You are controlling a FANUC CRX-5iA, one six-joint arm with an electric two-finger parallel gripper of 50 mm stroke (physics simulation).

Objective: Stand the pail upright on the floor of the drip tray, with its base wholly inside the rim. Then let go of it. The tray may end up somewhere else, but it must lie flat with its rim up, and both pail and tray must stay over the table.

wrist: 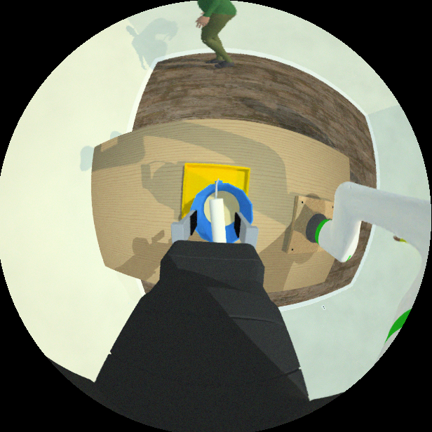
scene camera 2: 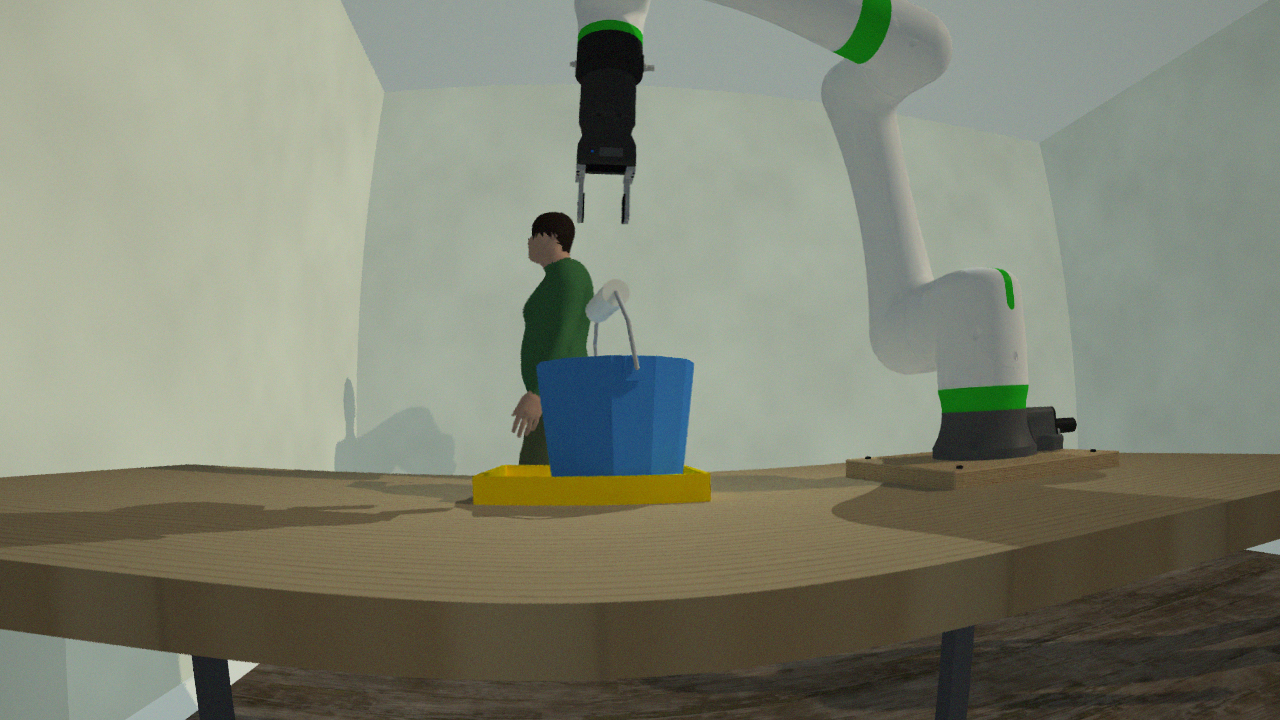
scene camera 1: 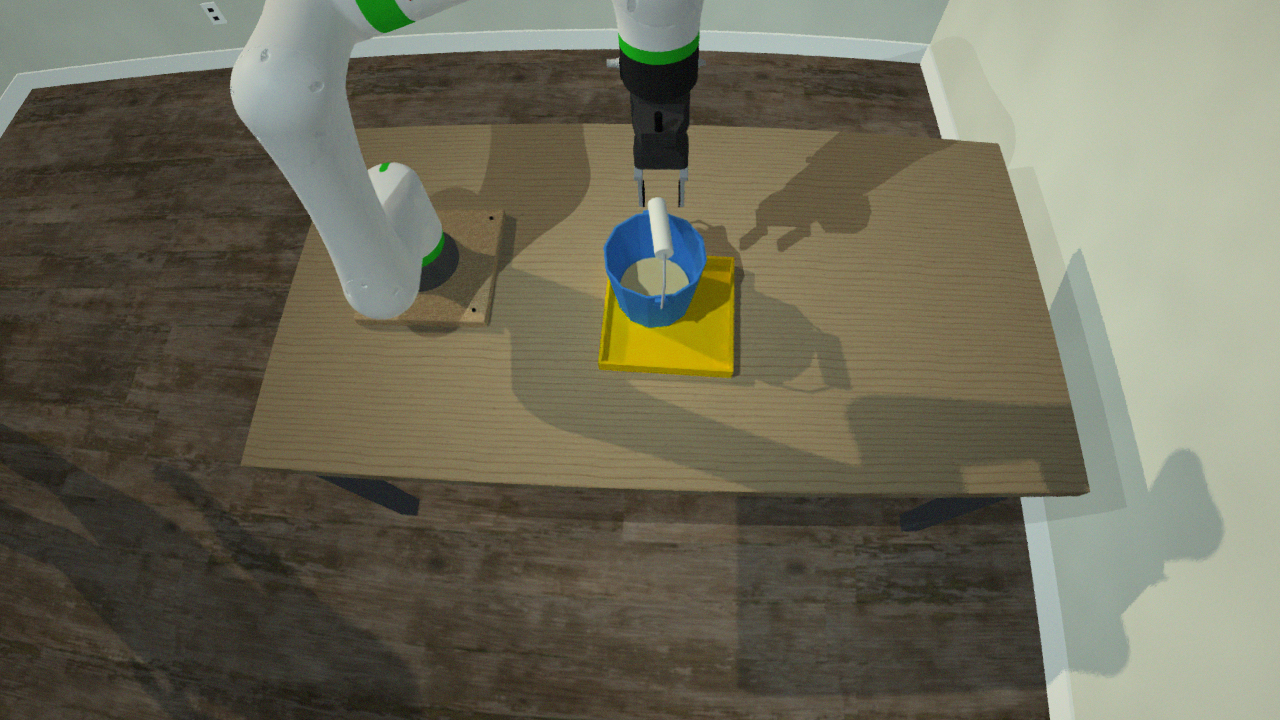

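Pixels of known places: gripper, fingertip midpoint: (scene camera 2: pixel 602 221) (scene camera 1: pixel 661 201); arm's base at its link origin: (scene camera 2: pixel 984 455) (scene camera 1: pixel 424 261).
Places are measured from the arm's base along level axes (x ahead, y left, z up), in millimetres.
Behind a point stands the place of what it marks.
Observation:
The blue pail (scene camera 1: pixel 653 313) {x 485, y -127, z 58 mm} (scene camera 2: pixel 617 416) {x 485, y 39, z 70 mm} (wrist: pixel 247 205) stands upright and level over the back part of the yellow drip tray (scene camera 1: pixel 707 344) {x 591, y -147, z -19 mm} (scene camera 2: pixel 590 490) {x 515, y 39, z -7 mm} (wrist: pixel 200 175), away from the tray's front rim. In scene camera 2 the near tray wall hides the lowest part of its base, so its gap to that rim cannot be told. The tray lies flat, rim up, on the table. The pail's white handle grip (scene camera 1: pixel 659 231) {x 491, y -61, z 222 mm} (scene camera 2: pixel 608 301) {x 491, y 10, z 196 mm} (wrist: pixel 217 207) is raised on its wire bail. My gripper (scene camera 1: pixel 661 201) {x 494, y -78, z 321 mm} (scene camera 2: pixel 603 219) {x 494, y -78, z 321 mm} (wrist: pixel 215 218) is open and empty, pointing down, clearly above the grip and apart from it.
The wooden table (scene camera 1: pixel 895 358) {x 963, y -151, z -22 mm} (scene camera 2: pixel 769 555) {x 415, y 346, z -22 mm} (wrist: pixel 120 200) carries the arm's base on a wooden board (scene camera 1: pixel 478 232) {x 102, y 78, z -2 mm} (scene camera 2: pixel 904 471) {x 150, y 35, z -7 mm} (wrist: pixel 299 235), beside the tray. A person in green (scene camera 2: pixel 559 308) (wrist: pixel 216 30) stands on the floor beyond the table. A wall runs past the opposite table end.

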